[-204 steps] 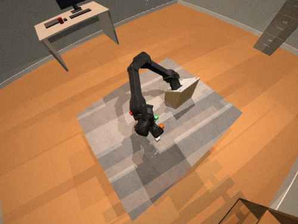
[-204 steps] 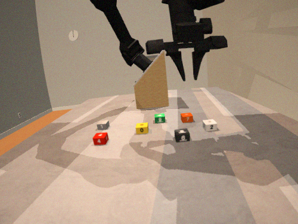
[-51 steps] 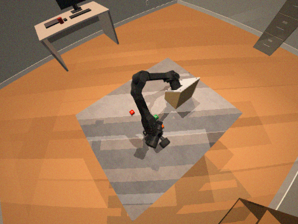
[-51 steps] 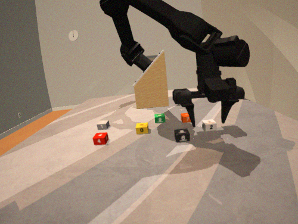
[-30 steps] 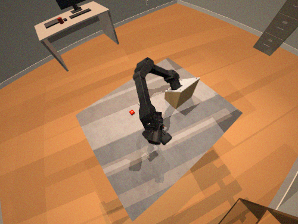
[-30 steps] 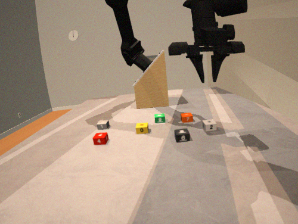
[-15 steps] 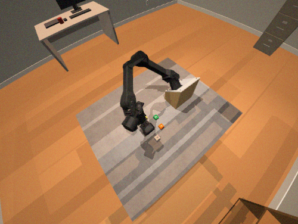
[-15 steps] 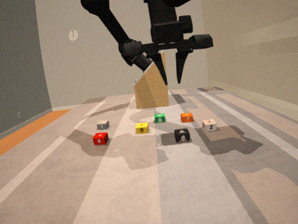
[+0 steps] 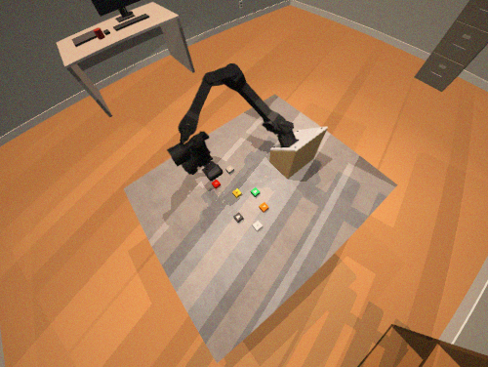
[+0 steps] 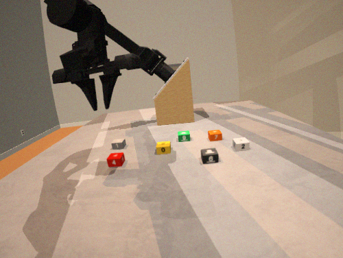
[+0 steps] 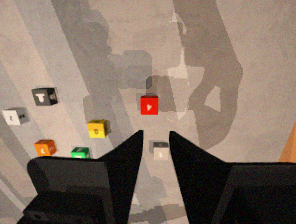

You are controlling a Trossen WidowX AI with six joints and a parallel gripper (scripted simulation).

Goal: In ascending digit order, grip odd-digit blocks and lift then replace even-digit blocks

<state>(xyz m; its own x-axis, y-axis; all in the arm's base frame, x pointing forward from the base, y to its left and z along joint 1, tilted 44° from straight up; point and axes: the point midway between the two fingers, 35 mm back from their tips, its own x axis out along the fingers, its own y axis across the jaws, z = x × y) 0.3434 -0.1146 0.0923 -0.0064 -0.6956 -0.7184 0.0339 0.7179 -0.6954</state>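
Now: the red block 10 mm to the left of my gripper tip and 120 mm below it. Round my gripper tip: green block (120 mm behind, 170 mm to the left, 120 mm below); then yellow block (50 mm behind, 120 mm to the left, 120 mm below); then grey block (110 mm behind, 10 mm to the right, 120 mm below).
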